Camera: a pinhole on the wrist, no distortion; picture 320 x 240 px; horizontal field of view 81.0 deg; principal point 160.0 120.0 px. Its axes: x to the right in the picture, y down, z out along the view. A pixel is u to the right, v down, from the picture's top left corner.
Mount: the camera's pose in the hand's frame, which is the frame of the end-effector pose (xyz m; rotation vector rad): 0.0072 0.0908 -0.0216 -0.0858 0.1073 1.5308
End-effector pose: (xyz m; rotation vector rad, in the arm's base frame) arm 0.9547 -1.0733 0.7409 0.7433 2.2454 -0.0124
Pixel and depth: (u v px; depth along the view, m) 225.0 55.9 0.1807
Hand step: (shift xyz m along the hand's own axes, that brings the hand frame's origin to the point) 0.0742 0.1728 0.1493
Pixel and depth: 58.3 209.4 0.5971
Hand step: -0.2799 -0.1462 0.6142
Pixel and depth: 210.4 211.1 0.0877
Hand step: -0.0331 0.1266 0.0630
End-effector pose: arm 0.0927 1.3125 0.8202 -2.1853 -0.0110 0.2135
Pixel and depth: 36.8 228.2 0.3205
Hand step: -0.1804 -0.0717 0.3246
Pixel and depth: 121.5 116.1 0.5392
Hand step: 0.0230 0.0468 0.5270
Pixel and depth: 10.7 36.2 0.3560
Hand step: 0.1616 -0.1529 0.3649
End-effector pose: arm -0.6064 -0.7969 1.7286 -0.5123 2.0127 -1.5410
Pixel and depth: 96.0 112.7 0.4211
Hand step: 0.0251 -0.0007 0.4138
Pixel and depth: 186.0 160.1 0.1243
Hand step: -0.0168 0.1242 0.0999
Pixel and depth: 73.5 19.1 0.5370
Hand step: 0.2957 -0.1002 0.5386
